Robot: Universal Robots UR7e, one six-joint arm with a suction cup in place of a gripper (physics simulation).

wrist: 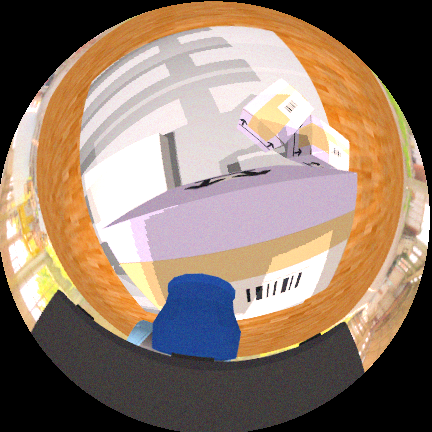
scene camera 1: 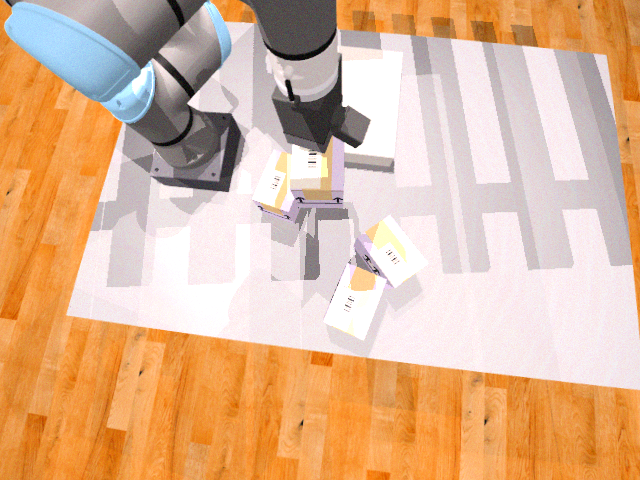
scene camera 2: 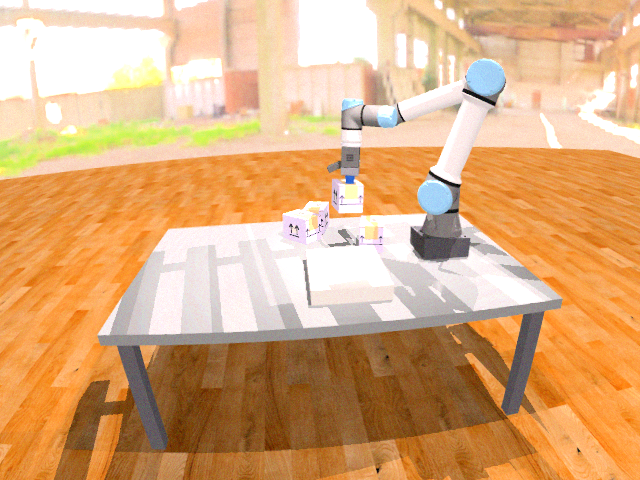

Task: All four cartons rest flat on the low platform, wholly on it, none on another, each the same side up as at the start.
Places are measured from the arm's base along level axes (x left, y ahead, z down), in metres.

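Pixels of known places: end effector, tool point: (wrist: 202,277) (scene camera 2: 349,186); arm's base, origin of the base link: (scene camera 1: 188,141) (scene camera 2: 441,231).
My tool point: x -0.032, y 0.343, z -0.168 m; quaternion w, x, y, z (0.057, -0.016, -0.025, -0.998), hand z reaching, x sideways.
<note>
For each thing: its middle in the pictures, then the offset to it from my tool point. Level surfaces: height alone.
- lilac carton, body centre: (wrist: 238,232) (scene camera 1: 320,166) (scene camera 2: 346,195) dx -0.025, dy +0.010, dz +0.038 m
- second carton, body centre: (scene camera 1: 284,188) (scene camera 2: 371,233) dx -0.027, dy -0.083, dz +0.190 m
- third carton, body centre: (scene camera 1: 387,253) (wrist: 273,115) (scene camera 2: 301,226) dx -0.127, dy +0.189, dz +0.190 m
- fourth carton, body centre: (scene camera 1: 352,300) (wrist: 319,148) (scene camera 2: 316,217) dx -0.247, dy +0.135, dz +0.190 m
- low white platform, body centre: (scene camera 1: 352,103) (wrist: 121,197) (scene camera 2: 345,272) dx +0.261, dy +0.024, dz +0.217 m
- table, its level: dz +0.241 m
My suction gripper (scene camera 2: 350,179) (wrist: 200,300) holds a white and lilac carton (scene camera 1: 310,180) (scene camera 2: 347,200) (wrist: 235,230) by its top face, upright and raised above the table; the cup is hidden in scene camera 1. A second carton (scene camera 1: 272,184) (scene camera 2: 371,231) stands on the table, near the robot base. A third carton (scene camera 1: 397,255) (scene camera 2: 297,228) (wrist: 280,115) and a fourth carton (scene camera 1: 356,304) (scene camera 2: 324,217) (wrist: 332,145) stand close together on the table, farther from the base. The low white platform (scene camera 1: 372,113) (scene camera 2: 351,268) (wrist: 130,177) has no carton on it.
The robot base (scene camera 1: 196,155) (scene camera 2: 439,242) stands on the table (scene camera 1: 491,320) (scene camera 2: 196,330) to one side of the platform. Striped shadows cross the table top. The wooden floor (scene camera 1: 206,413) (scene camera 2: 310,403) surrounds it.
</note>
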